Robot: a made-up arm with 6 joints. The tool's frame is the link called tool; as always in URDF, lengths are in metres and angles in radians.
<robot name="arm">
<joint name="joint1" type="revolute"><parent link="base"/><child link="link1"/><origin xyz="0 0 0.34"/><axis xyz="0 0 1"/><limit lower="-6.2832" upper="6.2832"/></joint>
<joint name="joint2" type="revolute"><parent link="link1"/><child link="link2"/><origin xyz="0 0 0" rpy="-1.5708 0 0"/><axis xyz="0 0 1"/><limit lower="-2.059" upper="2.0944"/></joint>
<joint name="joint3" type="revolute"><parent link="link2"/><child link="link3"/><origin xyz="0.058 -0.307 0"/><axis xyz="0 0 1"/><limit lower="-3.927" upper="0.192"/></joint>
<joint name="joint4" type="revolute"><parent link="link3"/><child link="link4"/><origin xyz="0.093 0.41 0" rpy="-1.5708 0 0"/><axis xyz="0 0 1"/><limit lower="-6.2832" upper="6.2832"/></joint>
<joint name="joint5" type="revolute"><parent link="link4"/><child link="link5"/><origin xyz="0 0 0" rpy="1.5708 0 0"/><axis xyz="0 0 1"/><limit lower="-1.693" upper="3.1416"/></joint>
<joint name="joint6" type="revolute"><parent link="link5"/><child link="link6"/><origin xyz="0.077 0.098 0" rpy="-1.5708 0 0"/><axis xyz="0 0 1"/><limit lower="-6.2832" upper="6.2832"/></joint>
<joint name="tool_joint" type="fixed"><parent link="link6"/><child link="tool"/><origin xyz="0 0 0"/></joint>
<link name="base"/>
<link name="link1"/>
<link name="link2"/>
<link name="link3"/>
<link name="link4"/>
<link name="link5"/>
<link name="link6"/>
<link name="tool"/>
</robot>
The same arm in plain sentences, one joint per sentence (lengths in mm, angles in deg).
The arm has six revolute joints in a row. What follows holds with every joint at zero, and every direction is one of the base frame's.
The first joint lies 340.0 mm along +z from the base frame's origin and turns about +z, from -360.00 to 360.00 deg.
The second joint lies at the same point as the first joint and turns about +y, from -117.97 to 120.00 deg.
The third joint lies 58.0 mm along +x and 307.0 mm along +z from the second joint and turns about +y, from -225.00 to 11.00 deg.
The fourth joint lies 93.0 mm along +x and 410.0 mm along -z from the third joint and turns about -z, from -360.00 to 360.00 deg.
The fifth joint lies at the same point as the fourth joint and turns about +y, from -97.00 to 180.00 deg.
The sixth joint lies 77.0 mm along +x and 98.0 mm along -z from the fifth joint and turns about -z, from -360.00 to 360.00 deg.
The tool frame, which is the frame that the pose is given for, lies at the same point as the sixth joint; its axes are the base frame's turned by roll 180.00, pitch 0.00 and yaw 0.00 deg (as in URDF: about the fixed x, then y, then z).

